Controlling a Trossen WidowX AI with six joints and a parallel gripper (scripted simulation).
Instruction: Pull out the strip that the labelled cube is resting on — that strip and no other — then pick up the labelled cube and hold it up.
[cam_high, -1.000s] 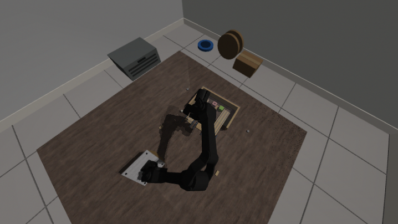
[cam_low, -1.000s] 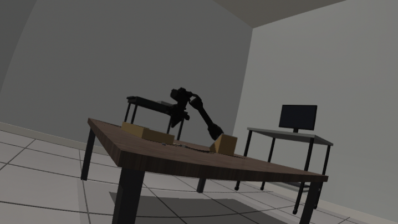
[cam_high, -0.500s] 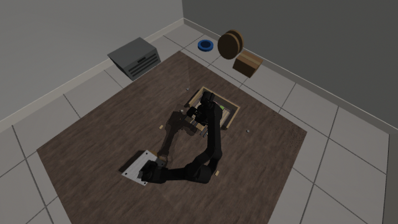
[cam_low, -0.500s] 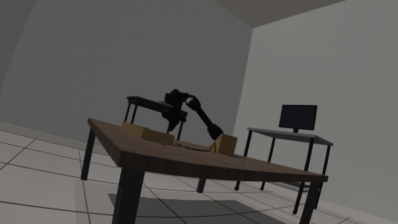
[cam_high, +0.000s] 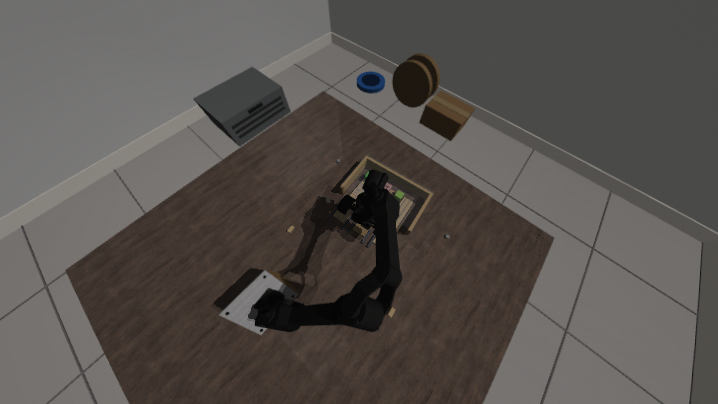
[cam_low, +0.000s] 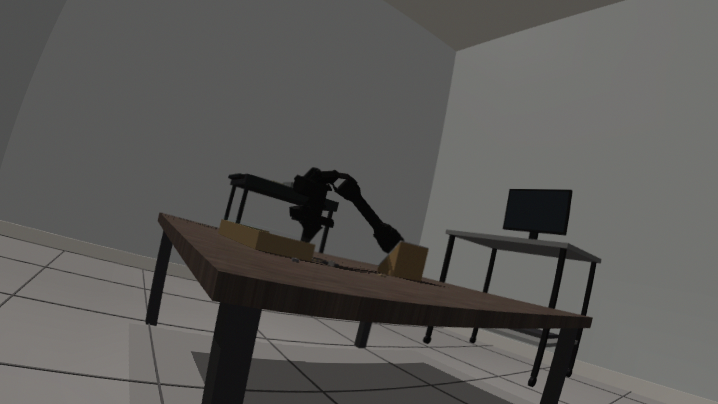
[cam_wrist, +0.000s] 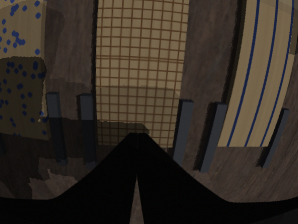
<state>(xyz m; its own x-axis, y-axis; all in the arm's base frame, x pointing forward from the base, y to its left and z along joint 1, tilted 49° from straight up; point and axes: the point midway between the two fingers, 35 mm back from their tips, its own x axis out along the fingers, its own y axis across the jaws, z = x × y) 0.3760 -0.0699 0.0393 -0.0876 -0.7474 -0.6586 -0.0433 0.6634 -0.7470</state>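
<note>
Right now the pink cube labelled k is 19 cm ahead of my gripper tip, 2 cm to the left of it and 2 cm below it. From my gripper tip the other things lie so: small tan block (18 cm behind, 25 cm to the right, 4 cm below).
</note>
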